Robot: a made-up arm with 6 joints.
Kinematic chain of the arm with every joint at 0, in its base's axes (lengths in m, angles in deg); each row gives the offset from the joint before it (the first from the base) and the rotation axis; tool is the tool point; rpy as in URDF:
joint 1: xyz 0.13 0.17 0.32 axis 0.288 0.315 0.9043
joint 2: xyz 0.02 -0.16 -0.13 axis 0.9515 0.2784 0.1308
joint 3: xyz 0.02 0 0.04 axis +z
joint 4: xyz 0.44 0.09 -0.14 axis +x
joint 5: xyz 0 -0.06 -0.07 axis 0.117 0.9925 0.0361
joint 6: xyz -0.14 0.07 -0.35 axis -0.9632 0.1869 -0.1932
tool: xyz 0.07 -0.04 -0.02 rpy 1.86 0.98 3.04
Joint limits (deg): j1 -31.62..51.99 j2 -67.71..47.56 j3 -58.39..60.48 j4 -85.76..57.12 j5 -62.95..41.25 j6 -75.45..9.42
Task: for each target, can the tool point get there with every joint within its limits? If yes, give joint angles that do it. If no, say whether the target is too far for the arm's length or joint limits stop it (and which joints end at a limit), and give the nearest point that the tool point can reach.
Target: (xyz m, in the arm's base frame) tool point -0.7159 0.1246 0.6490
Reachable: no: joint limits stop it (at a limit: joint 1, joint 3, joint 4) | nearest point -0.3550 0.2963 0.5192 | short by 0.420 m
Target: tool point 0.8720 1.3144 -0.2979
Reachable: no: too far | nearest point 0.5988 0.8116 -0.2047 | short by 0.580 m
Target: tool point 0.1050 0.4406 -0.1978
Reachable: yes | joints 18.49 8.22 28.76 17.44 26.01 -63.77
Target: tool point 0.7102 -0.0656 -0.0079
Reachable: yes | joints 7.10 -26.01 37.28 -69.08 -0.59 -64.38
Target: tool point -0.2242 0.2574 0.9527
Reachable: no: joint limits stop it (at a limit: joint 1, joint 2, joint 3, joint 4, joint 6) | nearest point -0.2844 0.4039 0.6907 | short by 0.306 m
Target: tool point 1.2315 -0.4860 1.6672
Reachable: no: too far | nearest point 0.6993 -0.4324 0.7175 | short by 1.090 m
